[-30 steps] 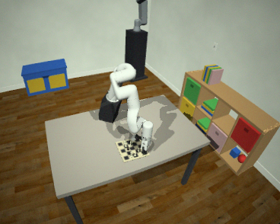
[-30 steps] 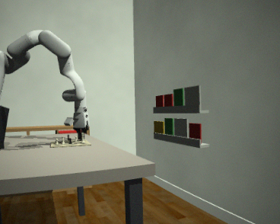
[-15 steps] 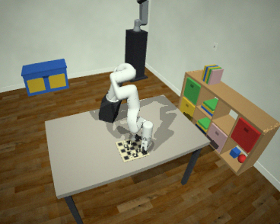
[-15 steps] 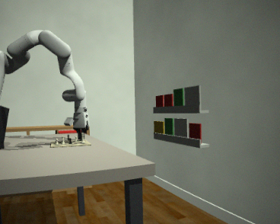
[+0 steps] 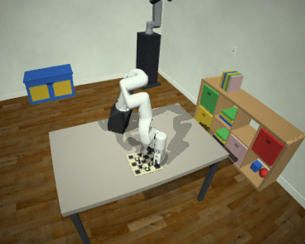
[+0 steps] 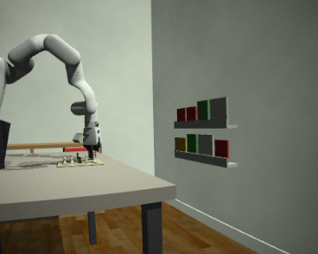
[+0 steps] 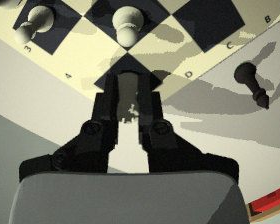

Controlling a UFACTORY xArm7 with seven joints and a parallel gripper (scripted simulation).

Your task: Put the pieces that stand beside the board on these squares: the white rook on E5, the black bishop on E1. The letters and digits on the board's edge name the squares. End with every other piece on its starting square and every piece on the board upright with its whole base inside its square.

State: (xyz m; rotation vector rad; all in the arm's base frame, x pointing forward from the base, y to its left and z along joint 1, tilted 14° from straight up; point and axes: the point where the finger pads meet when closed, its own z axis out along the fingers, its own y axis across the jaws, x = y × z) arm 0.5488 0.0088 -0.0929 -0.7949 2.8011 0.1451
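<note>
My gripper is now 1 cm above the white rook. The rest, counted from my hand: chessboard (9 cm behind, 6 cm to the right, 3 cm below); black bishop (6 cm behind, 8 cm to the left, 1 cm below); black pawn (10 cm behind, 9 cm to the right, 1 cm below).
</note>
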